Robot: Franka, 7 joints.
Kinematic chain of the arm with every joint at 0, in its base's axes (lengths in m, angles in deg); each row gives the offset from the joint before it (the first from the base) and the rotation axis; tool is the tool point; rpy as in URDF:
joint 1: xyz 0 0 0.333 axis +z
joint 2: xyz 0 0 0 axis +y
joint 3: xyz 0 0 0.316 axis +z
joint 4: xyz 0.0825 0 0 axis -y
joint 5: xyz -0.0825 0 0.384 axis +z
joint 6: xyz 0 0 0 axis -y
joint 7: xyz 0.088 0 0 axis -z
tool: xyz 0 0 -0.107 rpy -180 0 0
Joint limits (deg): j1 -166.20..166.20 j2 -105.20..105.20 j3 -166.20..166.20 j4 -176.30..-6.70 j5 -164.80..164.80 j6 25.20..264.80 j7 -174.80..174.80
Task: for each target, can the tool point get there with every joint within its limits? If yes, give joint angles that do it. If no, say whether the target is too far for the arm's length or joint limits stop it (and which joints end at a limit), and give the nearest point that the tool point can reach.
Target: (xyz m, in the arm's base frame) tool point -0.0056 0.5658 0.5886
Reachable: yes | joints 1.69 -23.81 84.01 -103.03 -43.82 106.53 82.48
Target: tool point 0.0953 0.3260 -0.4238
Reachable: no: joint limits stop it (at a limit: joint 2) | nearest point 0.0936 0.3201 -0.3584 | short by 0.066 m
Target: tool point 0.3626 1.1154 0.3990
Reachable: no: too far | nearest point 0.2648 0.8146 0.3812 | short by 0.317 m
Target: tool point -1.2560 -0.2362 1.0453
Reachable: no: too far | nearest point -0.7365 -0.1385 0.7507 | short by 0.605 m
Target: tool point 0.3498 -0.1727 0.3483
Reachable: yes | joints 29.75 4.49 -40.58 -159.07 -130.24 44.48 -67.18
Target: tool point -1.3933 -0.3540 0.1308
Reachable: no: too far | nearest point -0.8234 -0.2092 0.2135 | short by 0.594 m
